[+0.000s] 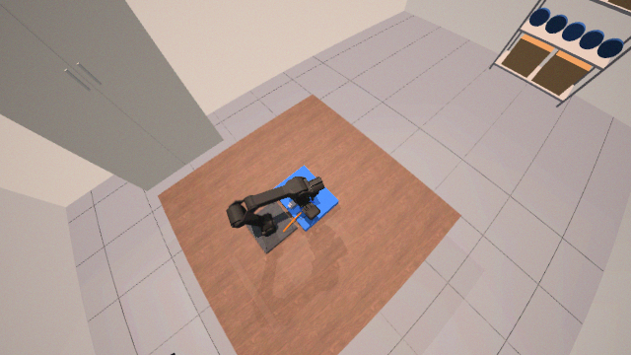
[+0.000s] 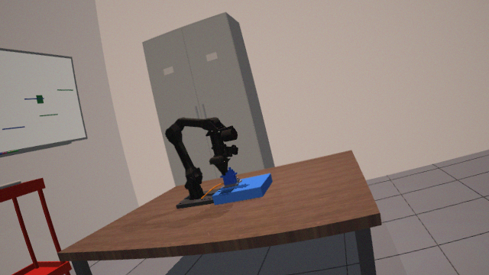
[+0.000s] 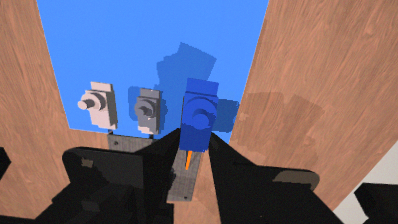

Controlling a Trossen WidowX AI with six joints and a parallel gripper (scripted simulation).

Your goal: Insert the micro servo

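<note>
Now: the blue deck 90 mm ahead of my gripper tip, 80 mm to the left of it and 100 mm below it.
</note>
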